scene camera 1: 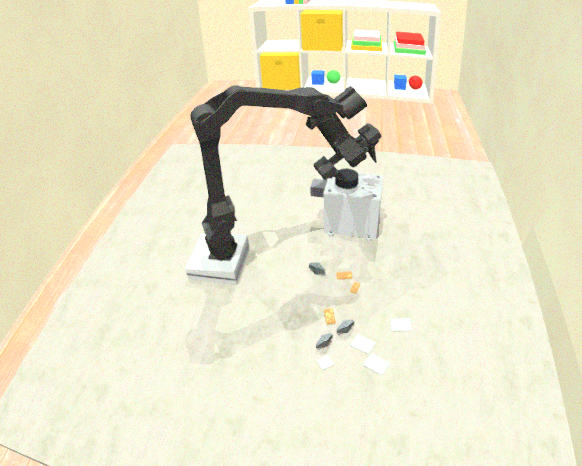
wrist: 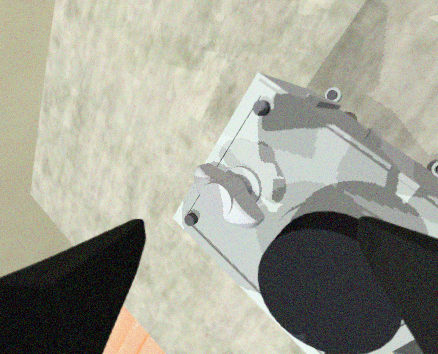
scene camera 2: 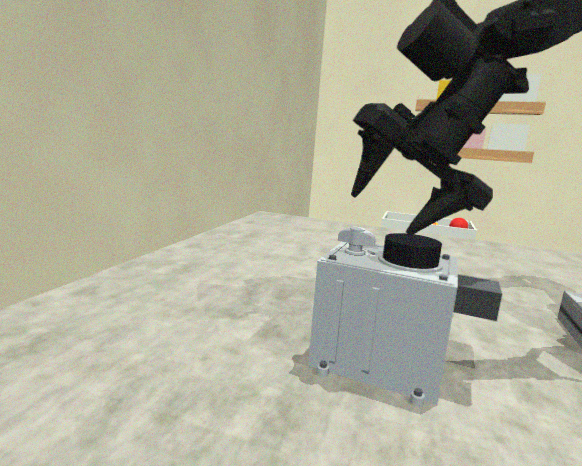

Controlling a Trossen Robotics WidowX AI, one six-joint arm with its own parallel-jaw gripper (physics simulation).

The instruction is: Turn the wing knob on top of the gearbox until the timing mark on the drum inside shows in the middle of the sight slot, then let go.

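Frame: origin at the arm's base, x ahead, y left, z up, level; metres.
Seen in the pictures: gripper, fingertip midpoint: [scene camera 1: 362, 172] [wrist: 250, 228] [scene camera 2: 381, 215]; arm's base, origin of the base link: [scene camera 1: 223, 251].
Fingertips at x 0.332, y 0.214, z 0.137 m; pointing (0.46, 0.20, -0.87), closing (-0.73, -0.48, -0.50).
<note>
Offsets run from my fingertips to a thing's top centre. "*": to the spot under its first point. Level surfaces: height alone.
The pale grey gearbox {0.043 m back, 0.015 m left, 0.014 m down} [scene camera 1: 352, 215] [scene camera 2: 385, 325] [wrist: 220, 250] stands upright on the mat. Its wing knob {0.025 m ahead, 0.013 m left, 0.014 m down} [scene camera 2: 356, 237] [wrist: 245, 205] is on top near one end, its wings slanting from upper left to lower right in the wrist view. A wide black round cap {* 0.041 m back, 0.003 m right, 0.022 m down} [scene camera 1: 346, 178] [scene camera 2: 412, 251] [wrist: 325, 290] stands beside the knob. My gripper [scene camera 1: 356, 169] [scene camera 2: 382, 214] [wrist: 250, 228] is open and empty, tilted above the gearbox. One fingertip is close above the cap; the other is higher, beyond the knob's side. I cannot make out the sight slot or the timing mark.
A dark block {* 0.120 m back, 0.005 m right, 0.062 m down} [scene camera 1: 317, 188] [scene camera 2: 478, 298] sticks out of the gearbox's side. Orange pieces {0.017 m back, 0.202 m right, 0.179 m down} [scene camera 1: 344, 275], dark grey pieces {0.010 m ahead, 0.371 m right, 0.158 m down} [scene camera 1: 345, 327] and white squares {0.092 m ahead, 0.453 m right, 0.183 m down} [scene camera 1: 376, 364] lie on the mat {0.185 m down} [scene camera 1: 150, 410]. A white tray [scene camera 2: 395, 217] with a red ball [scene camera 2: 458, 223] is behind the gearbox.
</note>
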